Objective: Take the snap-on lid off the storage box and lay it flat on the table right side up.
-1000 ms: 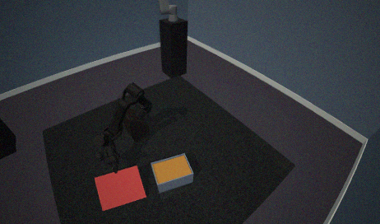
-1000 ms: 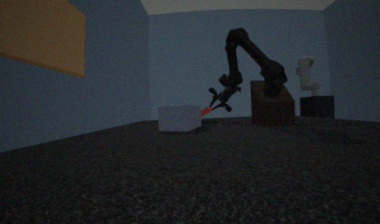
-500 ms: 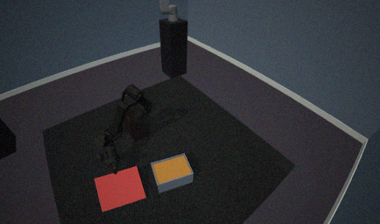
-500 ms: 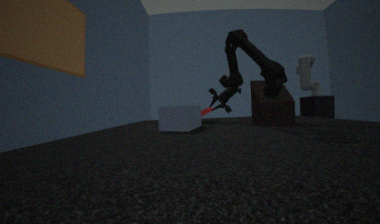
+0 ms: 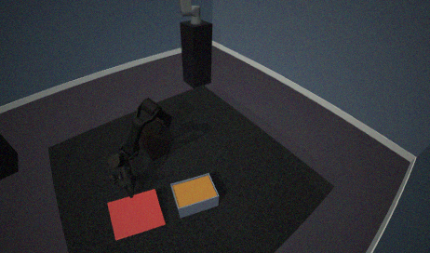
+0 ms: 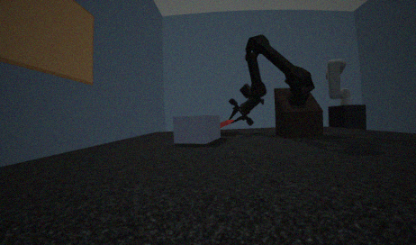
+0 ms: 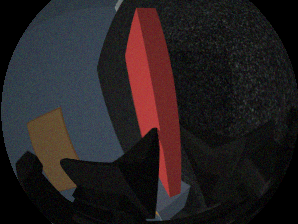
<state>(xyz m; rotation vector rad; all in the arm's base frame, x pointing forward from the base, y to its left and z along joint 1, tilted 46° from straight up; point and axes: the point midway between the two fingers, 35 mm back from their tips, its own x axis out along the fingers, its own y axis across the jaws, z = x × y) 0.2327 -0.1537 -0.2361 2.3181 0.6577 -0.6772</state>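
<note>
The red lid lies 7 cm ahead of my gripper tip, 2 cm to the right of it and 3 cm below it. Round my gripper tip: storage box: 16 cm ahead, 26 cm to the left, 2 cm below.
</note>
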